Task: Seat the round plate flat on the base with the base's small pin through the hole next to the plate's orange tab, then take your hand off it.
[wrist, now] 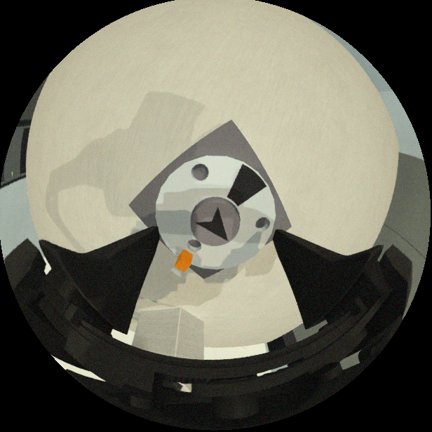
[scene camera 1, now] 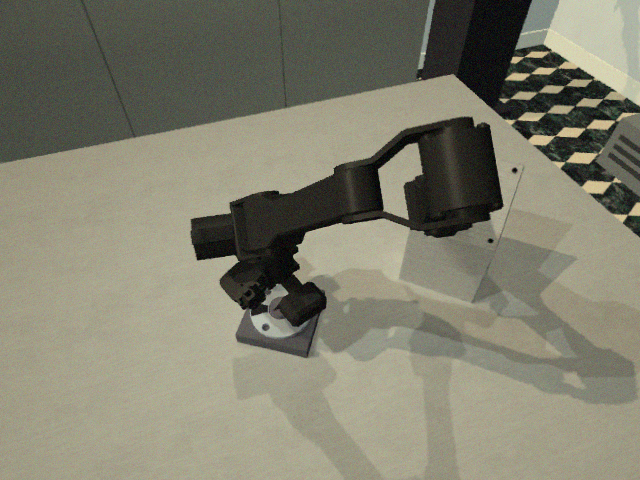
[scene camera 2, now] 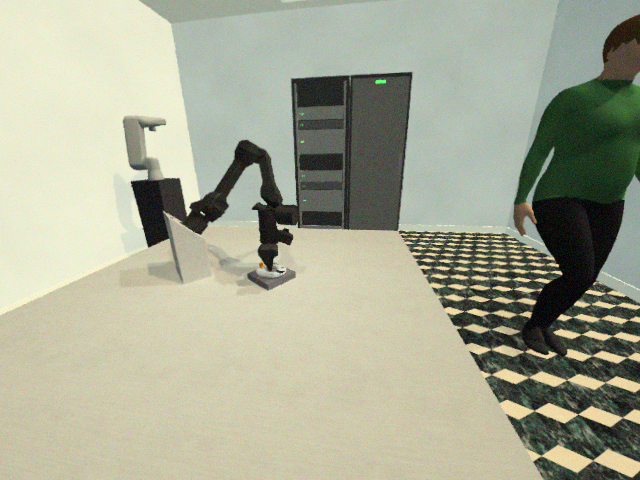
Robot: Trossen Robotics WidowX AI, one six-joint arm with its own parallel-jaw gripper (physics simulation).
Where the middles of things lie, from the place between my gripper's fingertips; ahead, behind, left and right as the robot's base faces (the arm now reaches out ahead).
Labels:
Now: hand 2 cm above the round white plate (scene camera 1: 279, 329). From my hand the other things lie so: dark grey square base (scene camera 1: 299, 345): 4 cm below; round hub (wrist: 214, 221): 2 cm below.

